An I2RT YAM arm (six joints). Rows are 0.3 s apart.
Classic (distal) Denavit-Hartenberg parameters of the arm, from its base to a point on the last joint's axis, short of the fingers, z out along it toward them. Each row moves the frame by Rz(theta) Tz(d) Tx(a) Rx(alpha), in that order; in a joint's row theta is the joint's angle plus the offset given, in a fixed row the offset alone. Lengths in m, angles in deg.
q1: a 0.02  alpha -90  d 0.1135  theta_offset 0
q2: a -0.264  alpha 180  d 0  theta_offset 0
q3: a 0.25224  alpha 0  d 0  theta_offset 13.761
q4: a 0.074  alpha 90  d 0  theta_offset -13.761
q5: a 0  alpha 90  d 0  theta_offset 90
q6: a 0  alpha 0  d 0.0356  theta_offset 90
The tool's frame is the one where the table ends.
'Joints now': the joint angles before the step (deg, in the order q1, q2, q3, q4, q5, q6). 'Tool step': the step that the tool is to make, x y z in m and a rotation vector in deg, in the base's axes. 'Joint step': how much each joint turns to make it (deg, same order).
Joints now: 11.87, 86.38, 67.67, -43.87, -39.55, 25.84
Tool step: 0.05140, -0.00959, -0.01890, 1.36, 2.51, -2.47
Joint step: -3.43, 11.62, 8.00, 1.32, -2.02, -0.09
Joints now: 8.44, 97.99, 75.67, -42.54, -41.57, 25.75
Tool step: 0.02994, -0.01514, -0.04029, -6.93, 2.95, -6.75
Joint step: -2.37, 8.00, 1.50, 3.77, 7.71, 1.75
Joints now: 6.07, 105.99, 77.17, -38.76, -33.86, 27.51
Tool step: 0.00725, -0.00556, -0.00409, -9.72, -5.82, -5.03
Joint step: -0.01, -0.33, -1.57, 6.14, 11.44, 0.27
